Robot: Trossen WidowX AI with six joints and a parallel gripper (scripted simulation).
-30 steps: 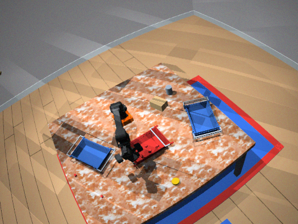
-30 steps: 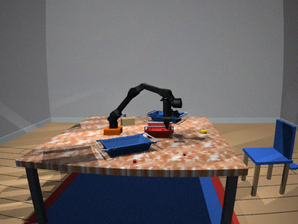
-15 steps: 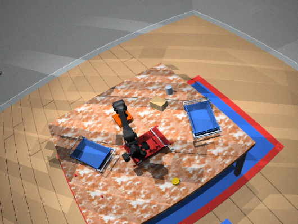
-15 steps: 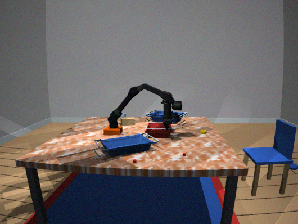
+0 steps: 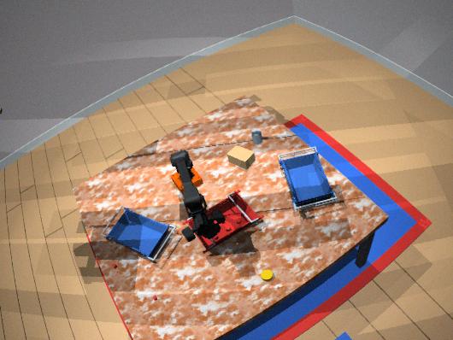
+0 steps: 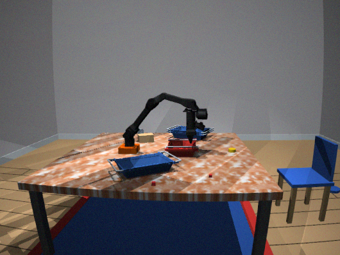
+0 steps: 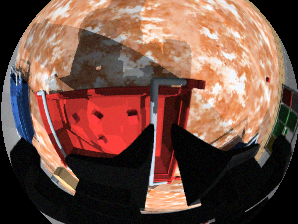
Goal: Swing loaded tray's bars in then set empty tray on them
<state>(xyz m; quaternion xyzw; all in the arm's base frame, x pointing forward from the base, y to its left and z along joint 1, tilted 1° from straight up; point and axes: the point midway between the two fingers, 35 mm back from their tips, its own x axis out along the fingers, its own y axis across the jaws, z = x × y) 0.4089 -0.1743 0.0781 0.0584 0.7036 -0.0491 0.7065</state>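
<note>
Now: gripper tip 300 mm past the blue tray, 230 mm to the left of it and 40 mm above it. The rest, counted from my gripper tip: tan box: 300 mm behind, 460 mm to the left, 60 mm below; then grey cylinder: 350 mm behind, 620 mm to the left, 50 mm below; then yellow disc: 300 mm ahead, 60 mm to the left, 80 mm below.
</note>
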